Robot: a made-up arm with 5 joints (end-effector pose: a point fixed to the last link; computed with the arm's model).
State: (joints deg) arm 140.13 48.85 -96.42 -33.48 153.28
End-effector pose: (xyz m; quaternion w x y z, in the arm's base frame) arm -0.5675 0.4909 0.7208 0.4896 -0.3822 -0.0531 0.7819
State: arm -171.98 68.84 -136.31 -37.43 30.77
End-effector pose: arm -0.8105 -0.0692 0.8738 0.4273 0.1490 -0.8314 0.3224
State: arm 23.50 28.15 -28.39 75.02 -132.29
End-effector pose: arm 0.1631 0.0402 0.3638 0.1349 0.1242 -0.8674 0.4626
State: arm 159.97 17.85 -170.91 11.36 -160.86
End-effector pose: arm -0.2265 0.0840 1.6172 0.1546 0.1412 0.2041 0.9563
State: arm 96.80 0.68 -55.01 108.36 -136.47
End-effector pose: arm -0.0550 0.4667 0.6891 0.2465 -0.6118 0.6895 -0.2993
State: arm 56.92 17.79 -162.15 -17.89 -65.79
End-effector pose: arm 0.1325 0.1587 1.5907 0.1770 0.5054 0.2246 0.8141
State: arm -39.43 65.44 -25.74 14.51 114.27
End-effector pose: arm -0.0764 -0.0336 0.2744 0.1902 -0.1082 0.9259 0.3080
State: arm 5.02 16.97 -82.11 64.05 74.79
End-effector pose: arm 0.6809 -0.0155 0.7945 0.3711 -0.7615 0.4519 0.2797
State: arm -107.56 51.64 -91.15 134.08 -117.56
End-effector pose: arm -0.1854 -0.4849 0.4945 0.6483 -0.6260 -0.4330 0.0185
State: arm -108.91 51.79 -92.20 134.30 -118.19
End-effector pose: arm -0.1984 -0.4867 0.4991 0.6424 -0.6360 -0.4274 0.0117
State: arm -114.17 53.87 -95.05 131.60 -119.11
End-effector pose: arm -0.2463 -0.4807 0.4909 0.6237 -0.6747 -0.3947 -0.0024
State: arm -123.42 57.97 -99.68 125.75 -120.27
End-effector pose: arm -0.3294 -0.4555 0.4690 0.5914 -0.7365 -0.3277 -0.0190
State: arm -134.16 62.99 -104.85 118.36 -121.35
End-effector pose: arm -0.4213 -0.4057 0.4402 0.5549 -0.7963 -0.2390 -0.0295
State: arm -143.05 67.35 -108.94 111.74 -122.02
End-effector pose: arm -0.4898 -0.3486 0.4137 0.5268 -0.8346 -0.1579 -0.0315
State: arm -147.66 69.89 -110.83 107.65 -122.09
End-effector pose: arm -0.5202 -0.3128 0.3955 0.5141 -0.8499 -0.1120 -0.0294
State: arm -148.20 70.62 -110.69 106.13 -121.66
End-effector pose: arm -0.5207 -0.3067 0.3857 0.5145 -0.8508 -0.1033 -0.0269
